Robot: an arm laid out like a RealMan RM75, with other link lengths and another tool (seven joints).
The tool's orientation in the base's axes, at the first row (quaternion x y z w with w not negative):
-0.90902 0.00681 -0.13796 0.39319
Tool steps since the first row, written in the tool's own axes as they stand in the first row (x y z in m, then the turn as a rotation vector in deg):
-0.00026 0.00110 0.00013 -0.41 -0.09 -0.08
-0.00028 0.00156 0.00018 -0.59 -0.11 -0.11
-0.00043 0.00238 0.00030 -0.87 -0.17 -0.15
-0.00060 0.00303 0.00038 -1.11 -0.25 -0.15
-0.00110 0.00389 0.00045 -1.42 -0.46 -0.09
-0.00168 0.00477 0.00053 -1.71 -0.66 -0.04
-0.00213 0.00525 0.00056 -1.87 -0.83 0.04
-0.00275 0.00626 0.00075 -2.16 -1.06 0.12
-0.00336 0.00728 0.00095 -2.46 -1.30 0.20
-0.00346 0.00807 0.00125 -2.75 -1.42 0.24
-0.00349 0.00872 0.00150 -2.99 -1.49 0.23
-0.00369 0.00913 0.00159 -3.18 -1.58 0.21
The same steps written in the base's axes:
-0.00011 -0.00064 -0.00094 -0.42 0.05 0.02
-0.00007 -0.00092 -0.00130 -0.61 0.07 0.01
-0.00011 -0.00138 -0.00201 -0.89 0.12 0.01
-0.00019 -0.00175 -0.00257 -1.13 0.20 0.00
-0.00057 -0.00223 -0.00335 -1.43 0.43 0.04
-0.00102 -0.00271 -0.00418 -1.72 0.63 0.08
-0.00140 -0.00297 -0.00465 -1.87 0.83 0.11
-0.00185 -0.00346 -0.00565 -2.15 1.08 0.15
-0.00229 -0.00394 -0.00666 -2.44 1.34 0.20
-0.00223 -0.00426 -0.00745 -2.72 1.48 0.19
-0.00213 -0.00453 -0.00809 -2.96 1.55 0.18
-0.00226 -0.00473 -0.00849 -3.16 1.63 0.21

